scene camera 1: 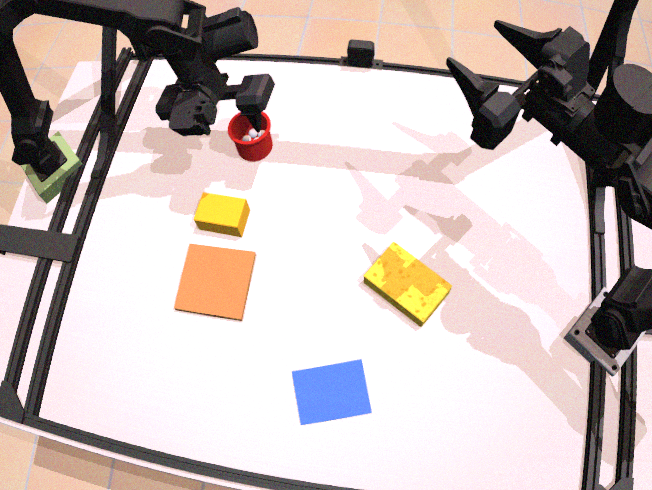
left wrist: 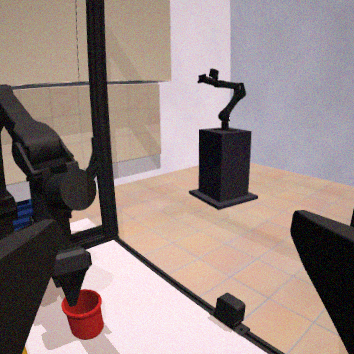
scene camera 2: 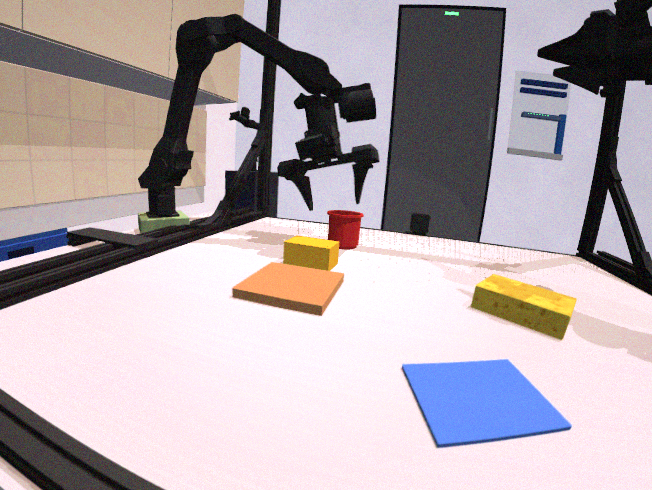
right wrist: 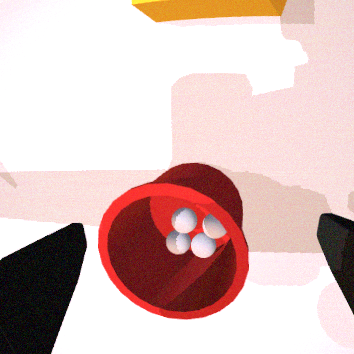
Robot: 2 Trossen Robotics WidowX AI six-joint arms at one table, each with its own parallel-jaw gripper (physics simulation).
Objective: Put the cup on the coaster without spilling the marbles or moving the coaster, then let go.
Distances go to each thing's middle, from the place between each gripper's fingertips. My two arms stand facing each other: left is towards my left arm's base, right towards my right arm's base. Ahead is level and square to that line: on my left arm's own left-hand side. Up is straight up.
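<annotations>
From my left hand, the red cup [scene camera 1: 255, 150] is 32 cm to the right, 1 cm ahead and 32 cm below. The yellow block [scene camera 1: 227, 215] is 31 cm to the right of my left hand, 15 cm ahead of it and 33 cm below it. Then there's the thin blue square [scene camera 2: 463, 403], which is 6 cm to the right of my left hand, 36 cm ahead of it and 35 cm below it, and the orange square slab [scene camera 1: 215, 281], which is 29 cm to the right of my left hand, 26 cm ahead of it and 35 cm below it.
From my right hand, the red cup is 10 mm to the left, 20 mm behind and 40 mm below. The yellow block is 20 mm to the left of my right hand, 120 mm ahead of it and 60 mm below it. The thin blue square is 270 mm to the left of my right hand, 320 mm ahead of it and 70 mm below it, and the orange square slab is 50 mm to the left of my right hand, 220 mm ahead of it and 70 mm below it.
</annotations>
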